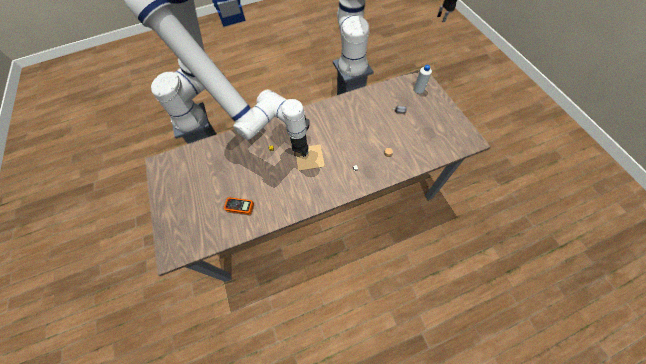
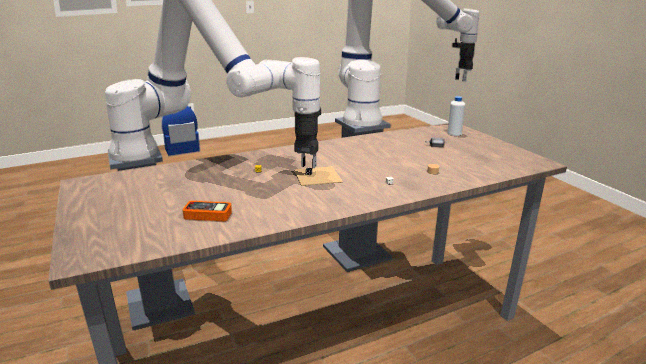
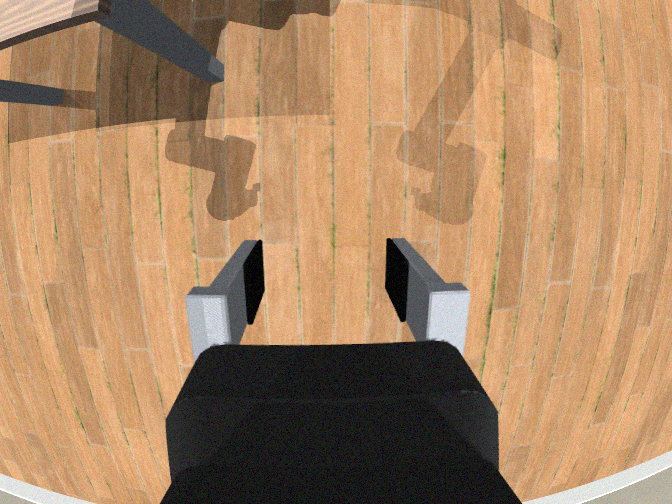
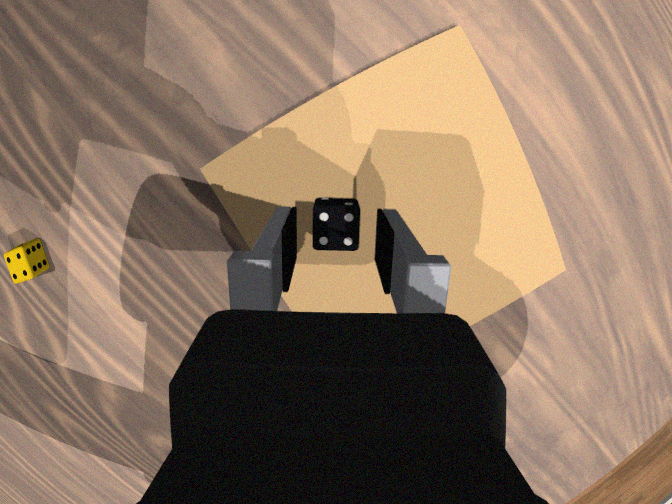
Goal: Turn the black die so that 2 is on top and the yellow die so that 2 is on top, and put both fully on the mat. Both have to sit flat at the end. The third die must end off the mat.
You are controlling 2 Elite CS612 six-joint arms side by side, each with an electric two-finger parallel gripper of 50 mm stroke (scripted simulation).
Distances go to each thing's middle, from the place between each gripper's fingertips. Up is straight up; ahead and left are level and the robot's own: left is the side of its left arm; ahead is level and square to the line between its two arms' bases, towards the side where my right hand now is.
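The black die point(image 4: 336, 221) is 113 cm to the right of my left hand, 51 cm ahead of it and 16 cm below it. Counted from my left hand too, the tan mat point(image 4: 424, 132) is 17 cm below, 53 cm ahead and 111 cm to the right.
From my right hand point(image 2: 308, 166), the mat is 20 mm ahead, 20 mm to the left and 50 mm below. The die is 30 mm below my right hand. Going by its middle, the tan mat is nearer to my right hand than to my left hand, and going by its middle, the black die is nearer to my right hand than to my left hand.
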